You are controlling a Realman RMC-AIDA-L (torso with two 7-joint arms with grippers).
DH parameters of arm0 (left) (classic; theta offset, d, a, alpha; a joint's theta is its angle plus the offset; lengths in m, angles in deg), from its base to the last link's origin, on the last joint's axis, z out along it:
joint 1: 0 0.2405 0 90
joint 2: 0 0 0 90
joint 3: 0 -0.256 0 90
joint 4: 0 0 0 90
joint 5: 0 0.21 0 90
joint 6: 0 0 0 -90
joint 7: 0 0.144 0 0
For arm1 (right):
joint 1: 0 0.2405 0 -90
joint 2: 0 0 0 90
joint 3: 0 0.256 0 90
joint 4: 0 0 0 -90
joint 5: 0 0.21 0 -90
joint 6: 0 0 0 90
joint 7: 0 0.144 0 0
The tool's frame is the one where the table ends.
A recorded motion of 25 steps. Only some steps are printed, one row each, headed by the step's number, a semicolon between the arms.
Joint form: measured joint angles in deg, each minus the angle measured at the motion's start. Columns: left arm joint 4, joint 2, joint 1, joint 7, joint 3, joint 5, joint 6; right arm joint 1, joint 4, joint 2, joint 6, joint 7, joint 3, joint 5.
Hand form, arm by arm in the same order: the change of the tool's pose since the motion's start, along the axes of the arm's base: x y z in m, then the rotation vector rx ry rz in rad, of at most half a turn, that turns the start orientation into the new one. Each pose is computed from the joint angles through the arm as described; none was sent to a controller.
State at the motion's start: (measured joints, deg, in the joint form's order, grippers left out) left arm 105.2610 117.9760 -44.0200 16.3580 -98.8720 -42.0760 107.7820; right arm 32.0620 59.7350 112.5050 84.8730 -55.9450 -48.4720 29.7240
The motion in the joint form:
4: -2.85 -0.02 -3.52 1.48 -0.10 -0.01 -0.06; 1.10 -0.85 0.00 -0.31 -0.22 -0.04 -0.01
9: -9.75 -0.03 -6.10 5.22 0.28 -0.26 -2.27; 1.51 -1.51 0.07 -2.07 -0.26 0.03 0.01
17: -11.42 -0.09 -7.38 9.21 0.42 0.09 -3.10; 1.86 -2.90 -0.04 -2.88 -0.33 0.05 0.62
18: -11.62 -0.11 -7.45 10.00 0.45 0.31 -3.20; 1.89 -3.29 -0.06 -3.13 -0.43 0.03 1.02
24: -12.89 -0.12 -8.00 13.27 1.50 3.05 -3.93; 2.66 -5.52 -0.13 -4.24 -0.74 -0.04 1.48
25: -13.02 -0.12 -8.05 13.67 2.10 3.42 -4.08; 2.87 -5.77 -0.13 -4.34 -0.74 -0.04 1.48
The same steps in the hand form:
4: 0.0091 0.0059 -0.0042 -0.0221 0.0254 -0.0423; -0.0048 0.0050 -0.0025 -0.0061 0.0025 0.0140
9: 0.0070 0.0200 -0.0143 -0.0573 0.0469 -0.0494; -0.0050 0.0097 -0.0032 0.0147 -0.0014 0.0221
17: 0.0097 0.0252 -0.0162 -0.0791 0.0581 -0.1122; -0.0045 0.0114 -0.0064 0.0164 0.0114 0.0194
18: 0.0094 0.0262 -0.0162 -0.0813 0.0618 -0.1232; -0.0045 0.0117 -0.0075 0.0172 0.0180 0.0200
24: 0.0074 0.0369 -0.0132 -0.0554 0.0841 -0.1624; -0.0044 0.0143 -0.0136 0.0111 0.0305 0.0187
25: 0.0075 0.0394 -0.0116 -0.0464 0.0810 -0.1638; -0.0051 0.0151 -0.0143 0.0100 0.0316 0.0198

